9 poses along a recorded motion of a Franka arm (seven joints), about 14 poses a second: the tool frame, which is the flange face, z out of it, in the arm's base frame.
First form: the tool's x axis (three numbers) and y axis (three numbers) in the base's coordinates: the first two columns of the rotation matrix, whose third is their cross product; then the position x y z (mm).
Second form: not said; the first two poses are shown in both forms.
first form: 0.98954 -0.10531 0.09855 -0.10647 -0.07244 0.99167 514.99 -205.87 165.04
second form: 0.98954 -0.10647 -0.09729 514.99; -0.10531 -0.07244 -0.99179 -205.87; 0.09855 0.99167 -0.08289 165.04; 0 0 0 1
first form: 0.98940 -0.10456 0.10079 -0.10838 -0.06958 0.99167 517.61 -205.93 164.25
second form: 0.98940 -0.10838 -0.09668 517.61; -0.10456 -0.06958 -0.99208 -205.93; 0.10079 0.99167 -0.08017 164.25; 0 0 0 1
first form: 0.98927 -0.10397 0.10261 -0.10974 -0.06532 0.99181 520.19 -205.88 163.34
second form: 0.98927 -0.10974 -0.09642 520.19; -0.10397 -0.06532 -0.99243 -205.88; 0.10261 0.99181 -0.07603 163.34; 0 0 0 1
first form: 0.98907 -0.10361 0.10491 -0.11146 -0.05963 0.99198 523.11 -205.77 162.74
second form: 0.98907 -0.11146 -0.09652 523.11; -0.10361 -0.05963 -0.99283 -205.77; 0.10491 0.99198 -0.07053 162.74; 0 0 0 1
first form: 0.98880 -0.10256 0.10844 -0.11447 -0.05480 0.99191 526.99 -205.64 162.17
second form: 0.98880 -0.11447 -0.09579 526.99; -0.10256 -0.05480 -0.99321 -205.64; 0.10844 0.99191 -0.06593 162.17; 0 0 0 1
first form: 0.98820 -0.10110 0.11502 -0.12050 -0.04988 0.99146 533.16 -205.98 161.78
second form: 0.98820 -0.12050 -0.09450 533.16; -0.10110 -0.04988 -0.99362 -205.98; 0.11502 0.99146 -0.06147 161.78; 0 0 0 1
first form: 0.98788 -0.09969 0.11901 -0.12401 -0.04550 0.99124 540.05 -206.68 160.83
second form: 0.98788 -0.12401 -0.09340 540.05; -0.09969 -0.04550 -0.99398 -206.68; 0.11901 0.99124 -0.05731 160.83; 0 0 0 1
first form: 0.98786 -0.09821 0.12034 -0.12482 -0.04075 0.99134 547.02 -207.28 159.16
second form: 0.98786 -0.12482 -0.09246 547.02; -0.09821 -0.04075 -0.99433 -207.28; 0.12034 0.99134 -0.05251 159.16; 0 0 0 1
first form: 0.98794 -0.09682 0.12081 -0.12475 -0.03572 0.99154 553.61 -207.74 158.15
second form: 0.98794 -0.12475 -0.09169 553.61; -0.09682 -0.03572 -0.99465 -207.74; 0.12081 0.99154 -0.04737 158.15; 0 0 0 1
